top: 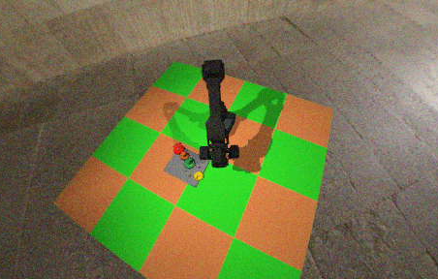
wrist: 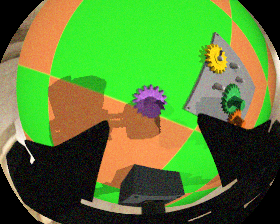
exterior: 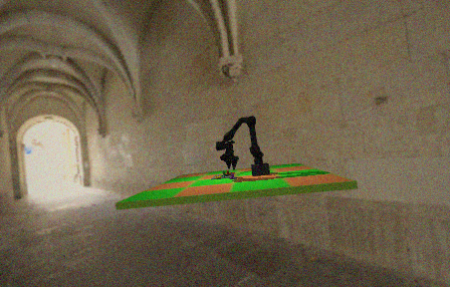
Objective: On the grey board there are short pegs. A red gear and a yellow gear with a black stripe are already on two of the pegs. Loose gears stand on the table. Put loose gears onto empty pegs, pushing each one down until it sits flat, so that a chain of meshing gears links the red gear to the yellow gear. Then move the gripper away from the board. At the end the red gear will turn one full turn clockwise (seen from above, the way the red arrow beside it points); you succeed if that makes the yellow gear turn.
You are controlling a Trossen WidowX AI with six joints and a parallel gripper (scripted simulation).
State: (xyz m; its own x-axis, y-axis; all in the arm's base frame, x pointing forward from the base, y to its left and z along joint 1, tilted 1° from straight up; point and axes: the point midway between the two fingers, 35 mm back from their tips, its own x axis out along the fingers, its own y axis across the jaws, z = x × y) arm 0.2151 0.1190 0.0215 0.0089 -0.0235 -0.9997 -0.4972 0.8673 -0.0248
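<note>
Right now my gripper tip is 60 mm above the purple gear. The rest, counted from my gripper tip: orange gear: 200 mm to the right, 60 mm ahead, 50 mm below; red gear: 250 mm to the right, 60 mm below, 40 mm ahead; dark green gear: 150 mm to the right, 90 mm ahead, 50 mm below.
</note>
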